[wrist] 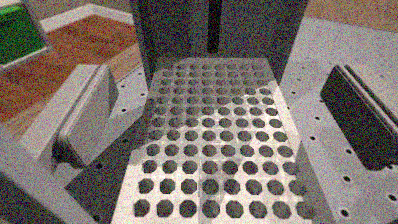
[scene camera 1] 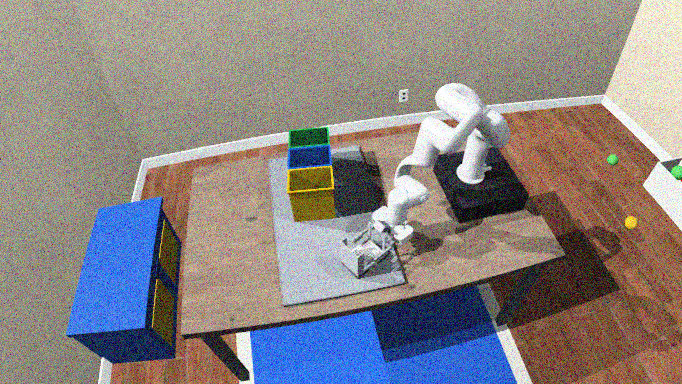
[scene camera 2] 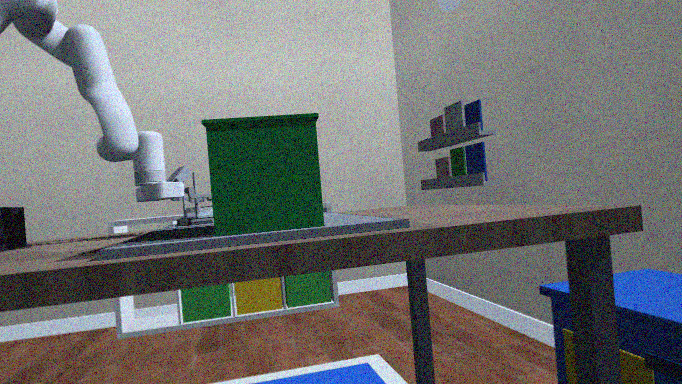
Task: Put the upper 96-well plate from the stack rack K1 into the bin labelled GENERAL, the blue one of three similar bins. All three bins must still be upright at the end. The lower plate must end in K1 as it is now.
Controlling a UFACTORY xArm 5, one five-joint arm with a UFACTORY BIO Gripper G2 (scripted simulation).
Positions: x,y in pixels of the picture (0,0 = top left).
yellow bin: scene camera 1 310,190; not seen in the wrist view (out of frame); not seen in scene camera 2 (hidden by a green bin)
